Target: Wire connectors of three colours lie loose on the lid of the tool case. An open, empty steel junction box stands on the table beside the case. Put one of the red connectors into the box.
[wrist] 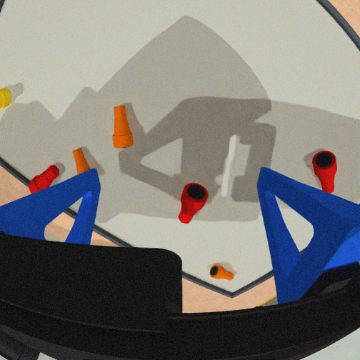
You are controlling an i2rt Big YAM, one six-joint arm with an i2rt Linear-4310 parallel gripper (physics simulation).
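My gripper (pixel 178 176) is open, its two blue fingers wide apart, with nothing held between them. A red connector (pixel 193 202) lies on the pale case lid (pixel 150 40), in view between the fingertips and a little nearer the palm, its dark open end pointing up and right. Another red connector (pixel 325 170) lies to the right, beyond the right finger. A third red connector (pixel 44 179) lies at the far left near the lid's edge, close beside the left finger in view. The steel junction box cannot be made out in this view.
An orange connector (pixel 122 127) lies left of centre, and a smaller one (pixel 80 161) is partly hidden by the left fingertip. A small orange connector (pixel 221 272) lies near the lid's lower corner. A yellow connector (pixel 4 98) shows at the left edge. The gripper's shadow falls across the lid.
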